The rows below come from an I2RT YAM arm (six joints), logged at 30 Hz.
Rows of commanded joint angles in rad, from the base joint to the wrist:
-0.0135 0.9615 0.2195 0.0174 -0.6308 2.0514
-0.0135 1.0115 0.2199 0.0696 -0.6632 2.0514
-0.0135 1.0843 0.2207 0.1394 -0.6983 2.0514
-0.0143 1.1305 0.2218 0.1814 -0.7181 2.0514
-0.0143 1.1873 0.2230 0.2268 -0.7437 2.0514
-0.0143 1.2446 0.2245 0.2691 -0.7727 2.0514
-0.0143 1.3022 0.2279 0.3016 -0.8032 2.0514
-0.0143 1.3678 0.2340 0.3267 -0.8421 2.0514
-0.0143 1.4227 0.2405 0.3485 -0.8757 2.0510
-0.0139 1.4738 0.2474 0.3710 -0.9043 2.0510
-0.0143 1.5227 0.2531 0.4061 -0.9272 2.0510
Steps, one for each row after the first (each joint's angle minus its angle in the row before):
0.0000 0.0500 0.0004 0.0522 -0.0324 0.0000
0.0000 0.0728 0.0008 0.0698 -0.0351 0.0000
-0.0008 0.0462 0.0011 0.0420 -0.0198 0.0000
0.0000 0.0568 0.0012 0.0454 -0.0256 0.0000
0.0000 0.0573 0.0015 0.0423 -0.0290 0.0000
0.0000 0.0576 0.0034 0.0325 -0.0305 0.0000
0.0000 0.0656 0.0061 0.0251 -0.0389 0.0000
0.0000 0.0549 0.0065 0.0218 -0.0336 -0.0004
0.0004 0.0511 0.0069 0.0225 -0.0286 0.0000
-0.0004 0.0489 0.0057 0.0351 -0.0229 0.0000

